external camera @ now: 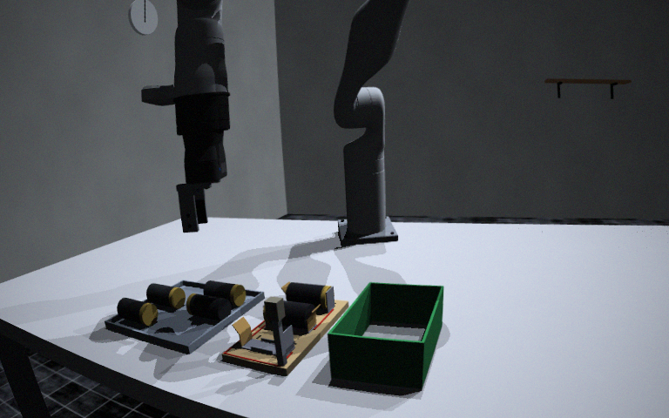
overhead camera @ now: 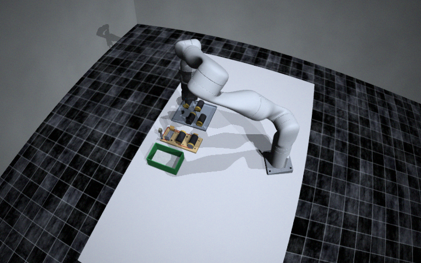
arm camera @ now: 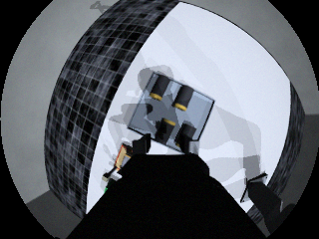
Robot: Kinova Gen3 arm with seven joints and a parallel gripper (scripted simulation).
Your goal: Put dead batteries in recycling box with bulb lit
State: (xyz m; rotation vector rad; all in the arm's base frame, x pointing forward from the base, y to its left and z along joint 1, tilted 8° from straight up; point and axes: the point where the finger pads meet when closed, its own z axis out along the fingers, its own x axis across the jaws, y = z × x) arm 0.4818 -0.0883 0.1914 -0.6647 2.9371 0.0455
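Right now my hand is 50 mm to the left of the grey tray and 160 mm above it. Round my hand: green recycling box 10 mm ahead, 280 mm to the left, 140 mm below.
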